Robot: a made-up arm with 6 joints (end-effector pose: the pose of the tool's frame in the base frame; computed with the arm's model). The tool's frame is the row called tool.
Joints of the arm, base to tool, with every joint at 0 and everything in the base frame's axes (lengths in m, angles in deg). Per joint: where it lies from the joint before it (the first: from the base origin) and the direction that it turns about. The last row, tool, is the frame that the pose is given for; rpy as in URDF.
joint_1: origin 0 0 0.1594 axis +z
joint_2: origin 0 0 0 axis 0.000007 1 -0.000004
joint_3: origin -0.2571 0 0.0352 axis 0.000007 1 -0.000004
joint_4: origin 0.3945 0 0.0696 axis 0.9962 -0.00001 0.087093
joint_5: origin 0 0 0 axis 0.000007 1 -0.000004
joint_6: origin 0.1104 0 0.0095 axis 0.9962 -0.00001 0.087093
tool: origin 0 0 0 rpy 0 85 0
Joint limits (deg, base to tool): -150..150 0..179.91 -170..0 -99.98..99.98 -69.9..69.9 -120..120
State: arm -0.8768 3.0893 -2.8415 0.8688 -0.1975 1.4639
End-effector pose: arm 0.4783 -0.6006 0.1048 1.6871 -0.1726 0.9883
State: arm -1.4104 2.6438 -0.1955 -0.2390 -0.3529 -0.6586
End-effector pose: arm -0.0013 0.0647 -0.1540 -0.7974 -2.8497 -0.6624
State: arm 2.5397 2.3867 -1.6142 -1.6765 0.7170 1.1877
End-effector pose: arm -0.4633 0.4063 0.0376 -1.9886 0.4754 0.5043
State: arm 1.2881 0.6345 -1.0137 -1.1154 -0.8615 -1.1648
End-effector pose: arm -0.0160 0.2155 0.6163 -0.5154 -0.7977 -0.5062
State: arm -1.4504 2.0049 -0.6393 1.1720 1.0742 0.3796
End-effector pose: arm 0.1213 -0.2548 -0.0555 -2.5856 -0.3849 -1.3705
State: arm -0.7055 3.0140 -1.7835 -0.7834 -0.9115 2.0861
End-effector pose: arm 0.4522 -0.3040 -0.2276 1.6545 1.2518 1.1106
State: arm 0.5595 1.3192 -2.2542 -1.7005 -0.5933 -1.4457
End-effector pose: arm 0.1396 0.1598 0.8502 -0.5405 -0.9184 -2.2393
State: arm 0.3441 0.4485 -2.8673 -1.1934 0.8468 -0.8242
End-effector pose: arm -0.5379 -0.2748 0.5795 0.8507 0.4655 -1.1933
